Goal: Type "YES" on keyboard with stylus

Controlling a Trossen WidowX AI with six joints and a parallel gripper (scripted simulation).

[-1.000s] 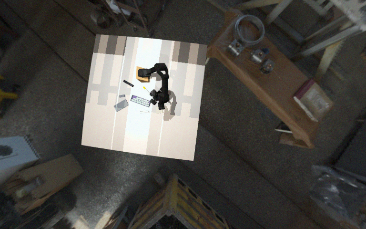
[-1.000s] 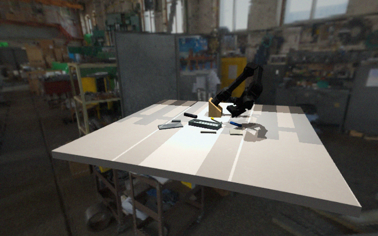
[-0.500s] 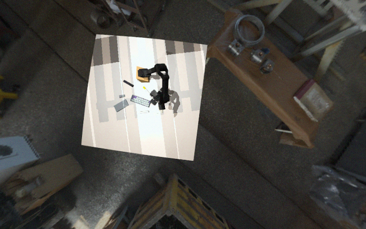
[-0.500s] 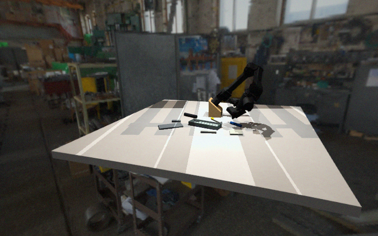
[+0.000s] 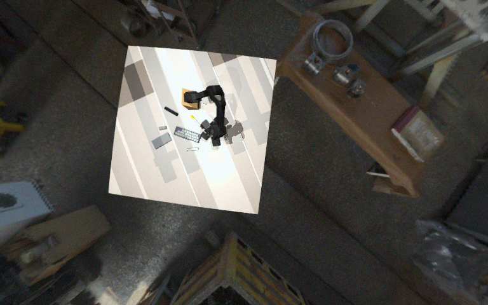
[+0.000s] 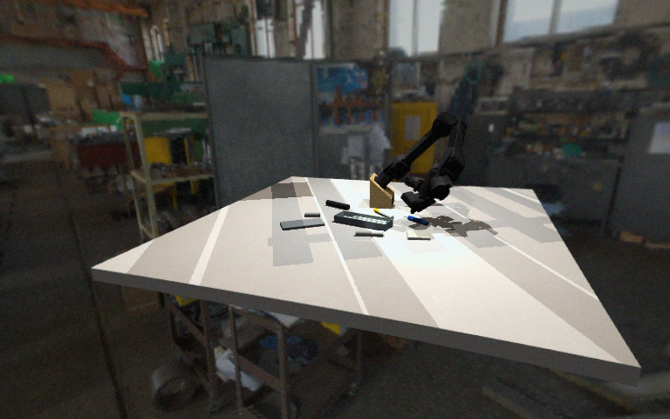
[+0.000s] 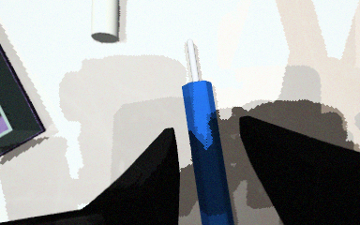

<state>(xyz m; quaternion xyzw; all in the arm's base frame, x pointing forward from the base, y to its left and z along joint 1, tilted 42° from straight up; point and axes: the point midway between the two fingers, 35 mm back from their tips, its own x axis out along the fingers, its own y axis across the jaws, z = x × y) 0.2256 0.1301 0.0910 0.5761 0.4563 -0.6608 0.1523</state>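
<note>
My gripper tip is 30 mm above the blue pen, 10 mm to the left of it and 10 mm past it. From my gripper tip the other things lie so: black cylinder: 320 mm to the right, 150 mm behind, 20 mm below; then yellow-tipped stylus: 130 mm to the right, 70 mm behind, 30 mm below; then pale pad: 160 mm ahead, 30 mm below, 10 mm to the left.
</note>
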